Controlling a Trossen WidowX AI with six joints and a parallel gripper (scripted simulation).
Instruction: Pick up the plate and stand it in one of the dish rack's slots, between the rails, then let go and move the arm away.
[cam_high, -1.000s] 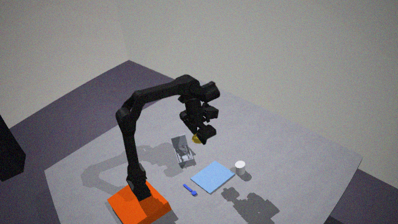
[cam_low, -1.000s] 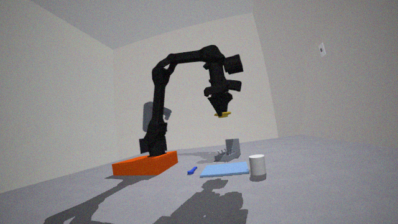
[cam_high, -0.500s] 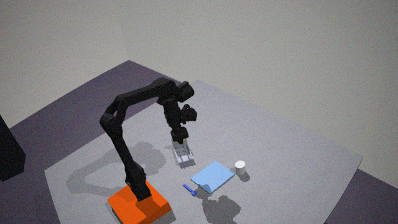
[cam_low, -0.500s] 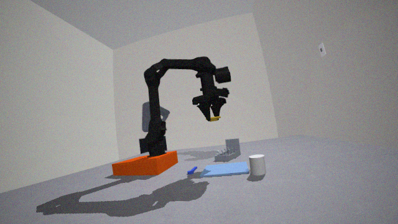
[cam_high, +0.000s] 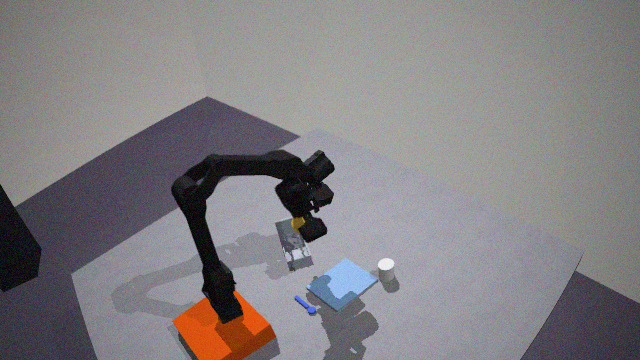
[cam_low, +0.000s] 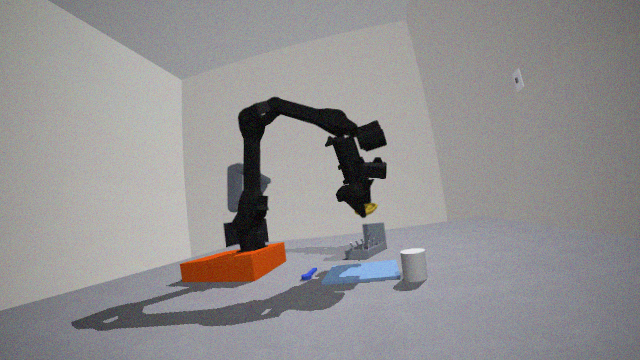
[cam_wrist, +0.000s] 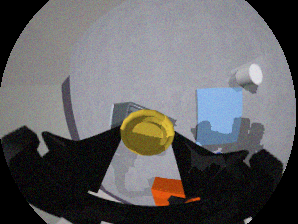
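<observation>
My gripper tip is now 10 cm above the grey dish rack, 5 cm to the right of it and 3 cm past it. The rest, counted from my gripper tip: yellow plate: 1 cm above; light blue mat: 16 cm to the right, 12 cm below, 1 cm ahead; blue spoon: 17 cm to the right, 12 cm below, 10 cm behind.
</observation>
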